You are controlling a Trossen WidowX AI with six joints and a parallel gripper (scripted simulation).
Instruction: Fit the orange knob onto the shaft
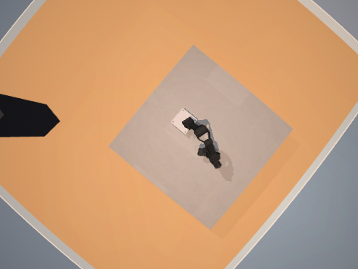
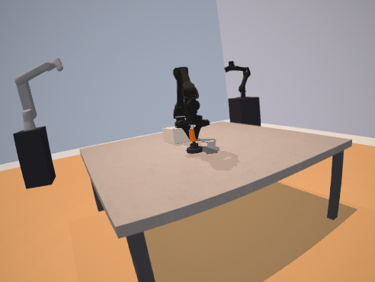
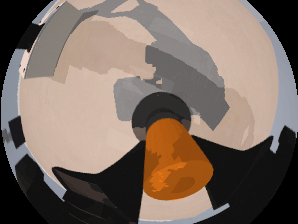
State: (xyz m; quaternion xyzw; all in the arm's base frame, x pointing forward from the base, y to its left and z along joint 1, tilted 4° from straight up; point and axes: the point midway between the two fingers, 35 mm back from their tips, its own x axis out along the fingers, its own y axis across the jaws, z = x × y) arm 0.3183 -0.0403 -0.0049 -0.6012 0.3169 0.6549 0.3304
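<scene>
The round pedestal lies 40 mm below my gripper tip. Round my gripper tip: orange knob: 20 mm above.
</scene>
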